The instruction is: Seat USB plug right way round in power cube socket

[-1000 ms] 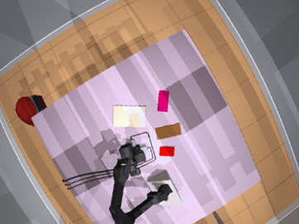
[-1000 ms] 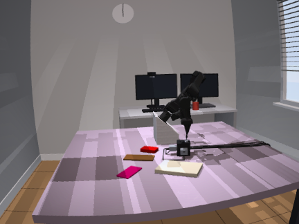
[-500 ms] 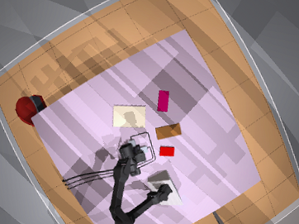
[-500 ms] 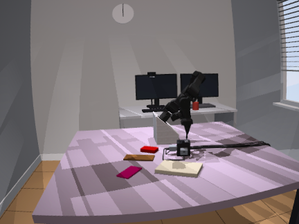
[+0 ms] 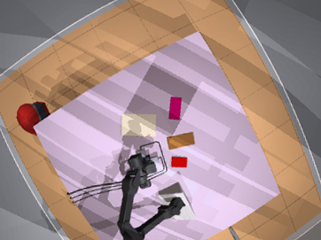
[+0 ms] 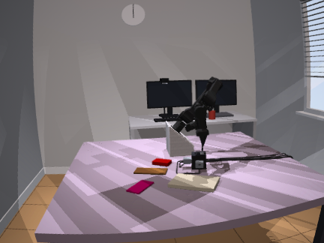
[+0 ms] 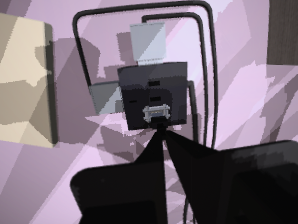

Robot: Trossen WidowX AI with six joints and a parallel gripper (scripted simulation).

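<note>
My gripper tip is now 2 cm above the metal USB plug. Also, from my gripper tip: USB socket 5 cm below; then beige board 21 cm ahead, 10 cm to the right, 11 cm below; then red block 11 cm behind, 20 cm to the right, 11 cm below.
</note>
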